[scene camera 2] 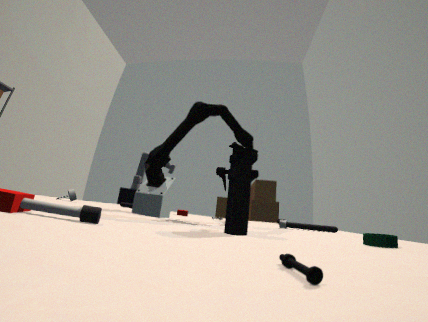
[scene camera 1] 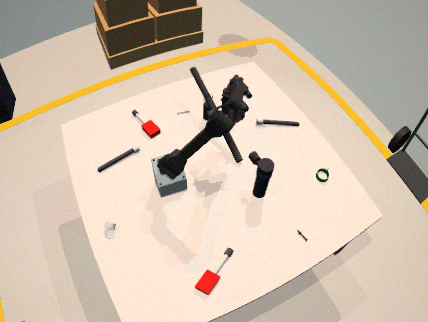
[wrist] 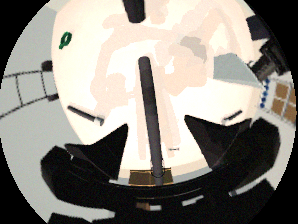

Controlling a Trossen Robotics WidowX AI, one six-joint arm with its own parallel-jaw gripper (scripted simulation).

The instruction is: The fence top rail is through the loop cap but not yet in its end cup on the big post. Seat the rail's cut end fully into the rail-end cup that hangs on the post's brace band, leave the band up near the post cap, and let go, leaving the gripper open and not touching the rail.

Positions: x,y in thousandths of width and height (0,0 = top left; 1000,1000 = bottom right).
My gripper (wrist: 525,542) is open, with nothing in its grasp. I also see a top rail (wrist: 498,404).
Scene camera 2 does not show the top rail, which is hidden by a post.
